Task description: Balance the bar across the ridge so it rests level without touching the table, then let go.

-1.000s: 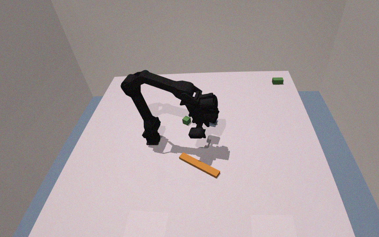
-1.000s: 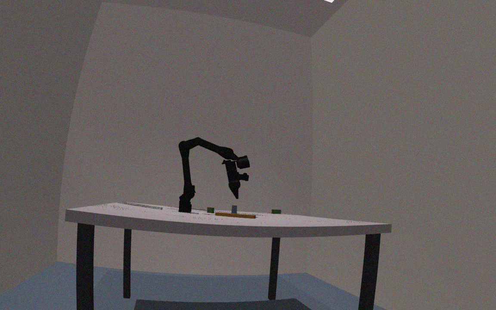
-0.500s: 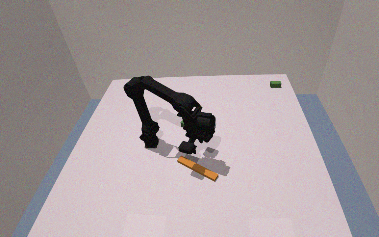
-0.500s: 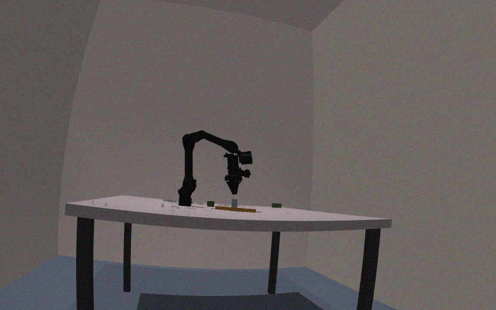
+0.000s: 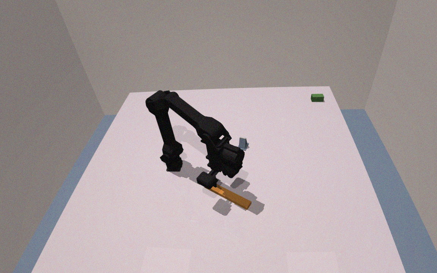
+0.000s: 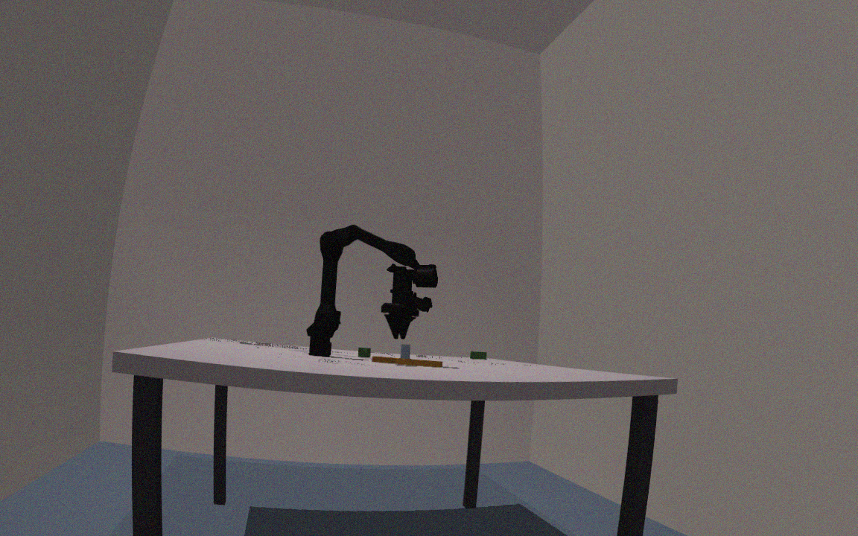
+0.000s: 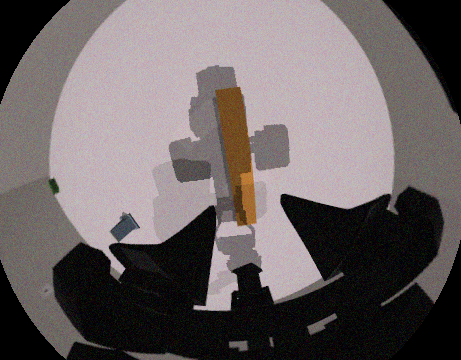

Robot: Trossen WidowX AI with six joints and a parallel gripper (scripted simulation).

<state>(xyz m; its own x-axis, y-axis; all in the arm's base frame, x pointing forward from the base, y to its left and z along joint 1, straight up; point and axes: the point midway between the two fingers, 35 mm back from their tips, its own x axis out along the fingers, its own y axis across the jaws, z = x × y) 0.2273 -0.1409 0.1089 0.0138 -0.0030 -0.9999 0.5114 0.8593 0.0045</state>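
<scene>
Now: the orange bar 20 mm ahead of my gripper tip, 20 mm to the right of it and 70 mm below it.
</scene>
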